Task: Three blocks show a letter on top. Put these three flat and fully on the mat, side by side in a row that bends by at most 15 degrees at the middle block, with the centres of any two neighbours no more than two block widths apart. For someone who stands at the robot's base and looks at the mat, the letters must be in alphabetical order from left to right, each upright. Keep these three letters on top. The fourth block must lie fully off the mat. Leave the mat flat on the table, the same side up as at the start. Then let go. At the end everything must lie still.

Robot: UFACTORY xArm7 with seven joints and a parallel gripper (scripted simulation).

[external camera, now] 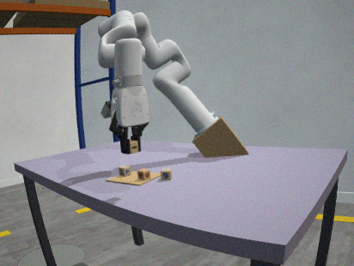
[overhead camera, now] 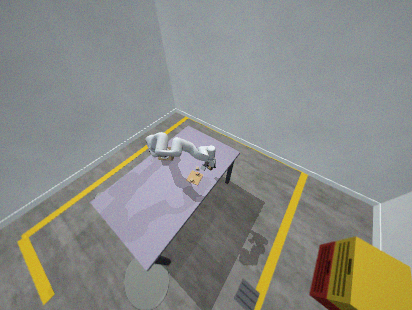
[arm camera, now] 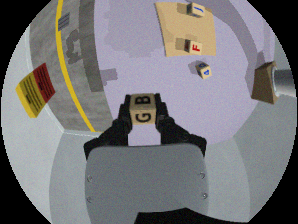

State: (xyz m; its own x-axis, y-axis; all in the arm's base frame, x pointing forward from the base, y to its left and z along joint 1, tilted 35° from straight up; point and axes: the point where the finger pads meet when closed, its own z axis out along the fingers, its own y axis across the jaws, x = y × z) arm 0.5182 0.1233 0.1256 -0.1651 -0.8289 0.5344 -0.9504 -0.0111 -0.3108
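Right now my hand is 130 mm past the tan mat, 110 mm to the left of it and 130 mm above it.
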